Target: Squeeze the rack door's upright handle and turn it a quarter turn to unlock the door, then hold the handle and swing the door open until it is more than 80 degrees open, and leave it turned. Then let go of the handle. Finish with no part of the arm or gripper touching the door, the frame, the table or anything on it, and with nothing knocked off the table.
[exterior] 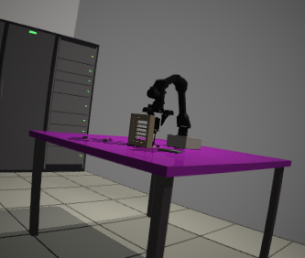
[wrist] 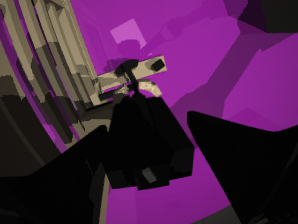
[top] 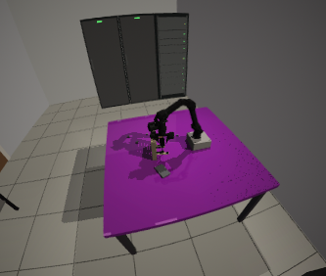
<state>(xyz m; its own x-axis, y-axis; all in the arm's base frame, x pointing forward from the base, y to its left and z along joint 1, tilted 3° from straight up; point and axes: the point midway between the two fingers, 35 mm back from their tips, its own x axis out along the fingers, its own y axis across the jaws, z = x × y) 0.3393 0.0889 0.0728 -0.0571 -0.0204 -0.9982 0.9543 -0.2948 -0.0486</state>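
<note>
Right now my gripper tip is 20 mm above the black upright handle and 10 mm to the left of it. Round my gripper tip: flat grey slab: 180 mm to the left, 130 mm below, 40 mm ahead.
</note>
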